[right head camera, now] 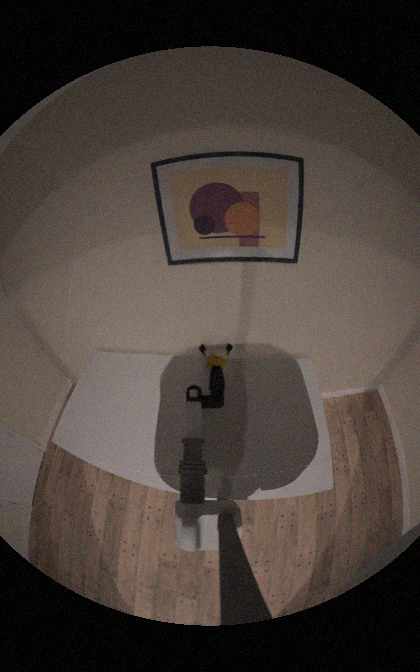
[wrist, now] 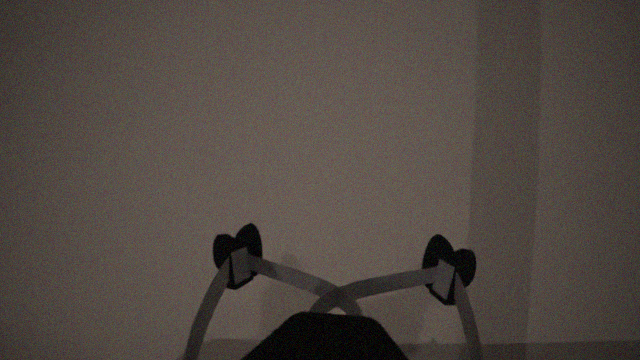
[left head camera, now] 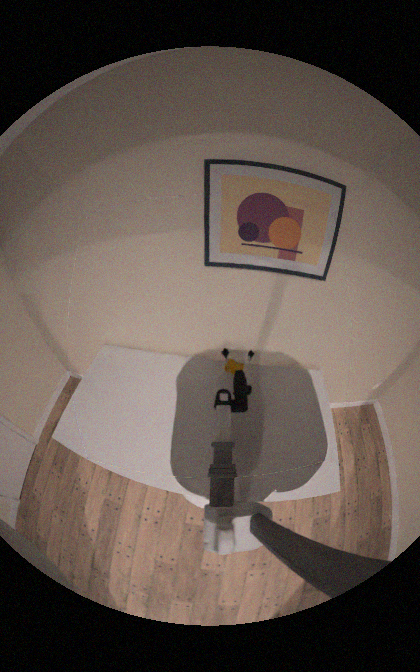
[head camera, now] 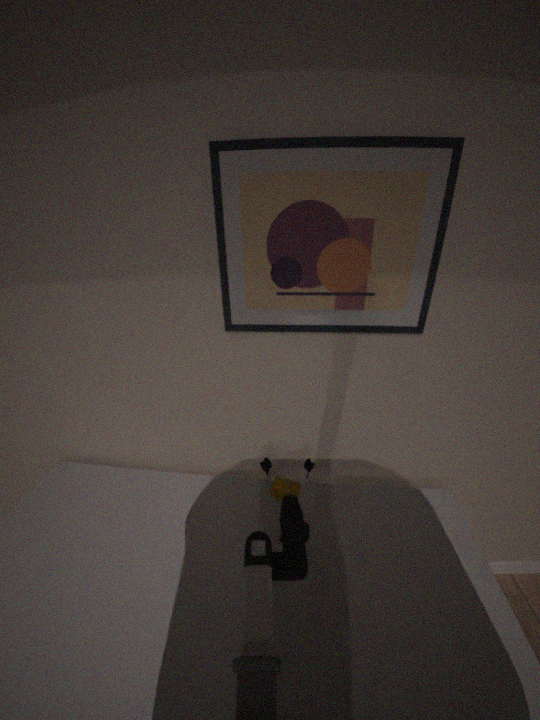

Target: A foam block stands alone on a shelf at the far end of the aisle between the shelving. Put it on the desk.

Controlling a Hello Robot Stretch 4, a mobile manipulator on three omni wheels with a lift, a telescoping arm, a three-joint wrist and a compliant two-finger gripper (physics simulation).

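Frame: origin at the robot's base, x back, y left, z down, level; centimetres.
Where they show: gripper, fingertip midpoint: (wrist: 342,250) (head camera: 287,459).
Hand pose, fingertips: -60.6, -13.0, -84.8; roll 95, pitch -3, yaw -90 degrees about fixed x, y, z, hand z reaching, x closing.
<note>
After its pixels a point has its place, as x, y, z.
The yellow foam block (head camera: 284,488) @(-58.7, -12.1, -72.9) (left head camera: 233,366) (right head camera: 216,361) lies on the white desk (head camera: 104,552) @(-40.3, 42.2, -68.4) (left head camera: 125,415) (right head camera: 110,410), near its back edge and inside a broad shadow. My gripper (head camera: 287,465) @(-60.6, -13.0, -84.8) (left head camera: 238,353) (right head camera: 216,348) (wrist: 342,250) @(-60.6, -13.0, -84.8) is open, its two dark fingertips wide apart with no thing between them. In the head views the fingertips appear just beyond the block, above the desk's back edge. The block does not show in the wrist view, where the wall shows behind the fingers. The exact height of the fingers over the block is hard to tell.
A wall (head camera: 145,395) @(-74.6, 34.6, -101.1) (wrist: 325,125) @(-70.7, -11.1, -95.8) stands right behind the desk, with a framed picture (head camera: 309,244) @(-67.8, -18.2, -148.1) (left head camera: 262,215) (right head camera: 216,205) on it. My arm (left head camera: 222,485) (right head camera: 192,485) reaches over the desk. Wooden floor (left head camera: 135,540) (right head camera: 130,540) lies in front of the desk.
</note>
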